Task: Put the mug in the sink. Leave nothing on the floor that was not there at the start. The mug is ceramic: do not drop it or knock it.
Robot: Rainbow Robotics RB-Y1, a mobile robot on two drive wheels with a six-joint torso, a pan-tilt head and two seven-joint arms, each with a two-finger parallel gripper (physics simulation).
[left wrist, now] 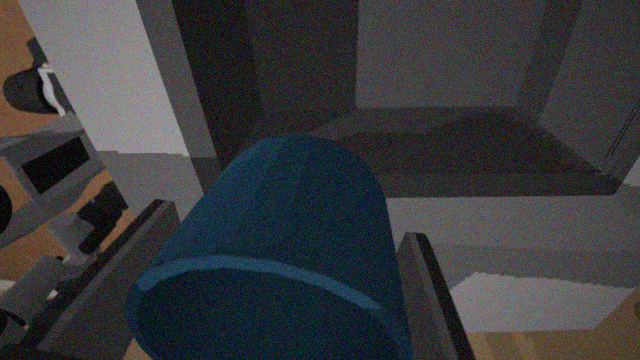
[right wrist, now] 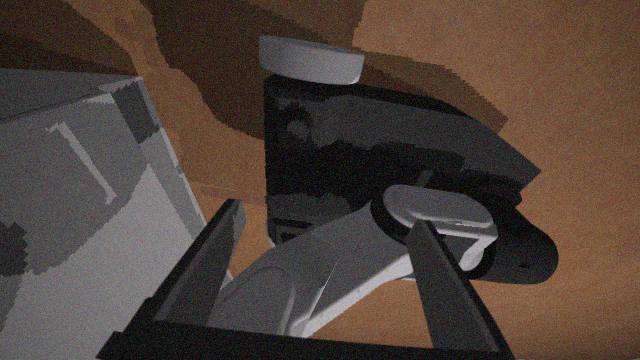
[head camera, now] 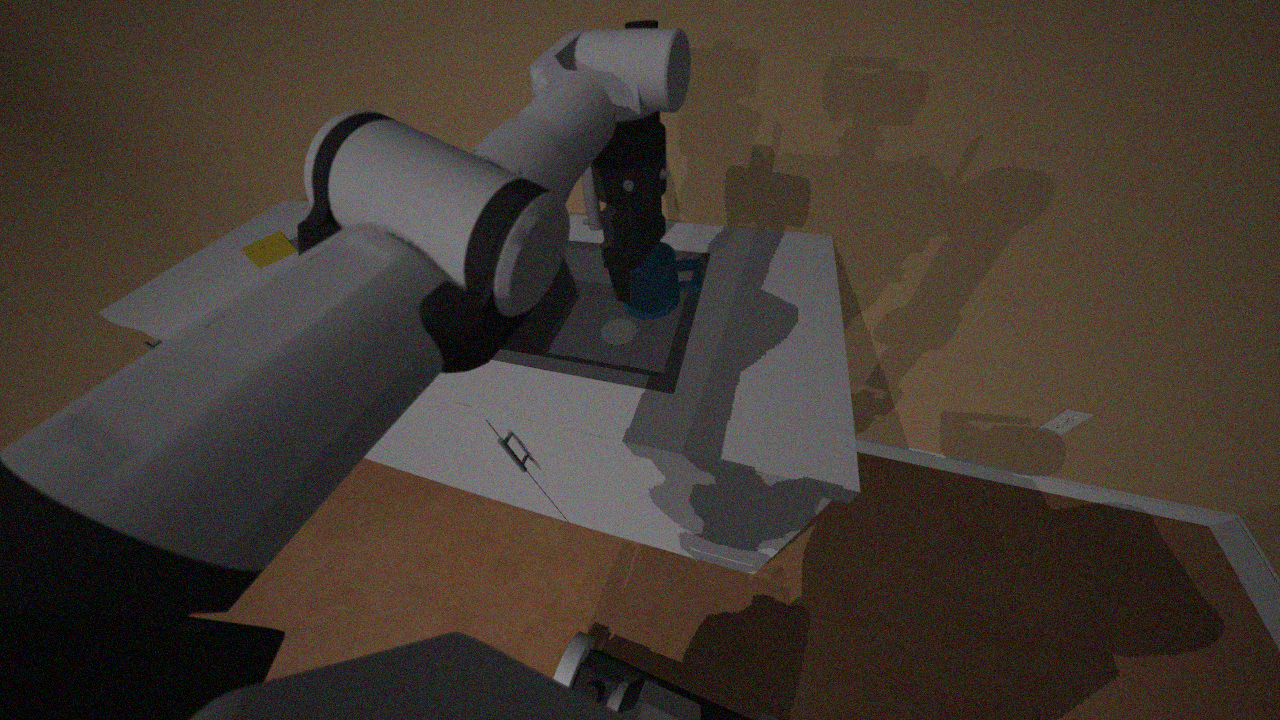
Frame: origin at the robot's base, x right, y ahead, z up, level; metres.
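Where they show: left gripper, fingertip midpoint: (left wrist: 288,233); right gripper, fingertip midpoint: (right wrist: 328,220).
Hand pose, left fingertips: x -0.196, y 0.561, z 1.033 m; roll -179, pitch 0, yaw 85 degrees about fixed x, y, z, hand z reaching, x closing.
Things, the pixels of their top centre, and the offset from my left fingertips. "*": a spot on its surface instead. Level surfaces: height alone.
- blue mug, middle of its top: (head camera: 658,255) dx +0.033, dy +0.004, dz +0.047 m
- white counter, its level: dz -0.122 m
- handle, surface spot: (head camera: 515,450) * dx -0.230, dy -0.202, dz -0.333 m
- yellow item, middle of its top: (head camera: 263,242) dx -1.102, dy +0.010, dz -0.077 m
- orange-brown floor, its level: dz -1.032 m
The blue mug (head camera: 654,282) (left wrist: 300,200) is upright in the head view, its handle pointing right. It overlaps the back right part of the dark grey sink (head camera: 590,368) (left wrist: 176,85). In the left wrist view its base end overlaps the sink's inner edge; its height above the sink floor is hard to tell. My left gripper (head camera: 623,288) (left wrist: 288,233) is shut on the mug's body, one finger on each side. My right gripper (right wrist: 328,220) is open with nothing between its fingers, beside the counter and away from the sink. The mug does not show in the right wrist view.
The white counter (head camera: 787,358) surrounds the sink, with a handle (head camera: 515,450) on its front. A round drain (head camera: 617,332) marks the sink floor. A yellow item (head camera: 270,249) lies at the counter's left. The robot's dark base (right wrist: 350,145) stands on the orange-brown floor (right wrist: 575,125).
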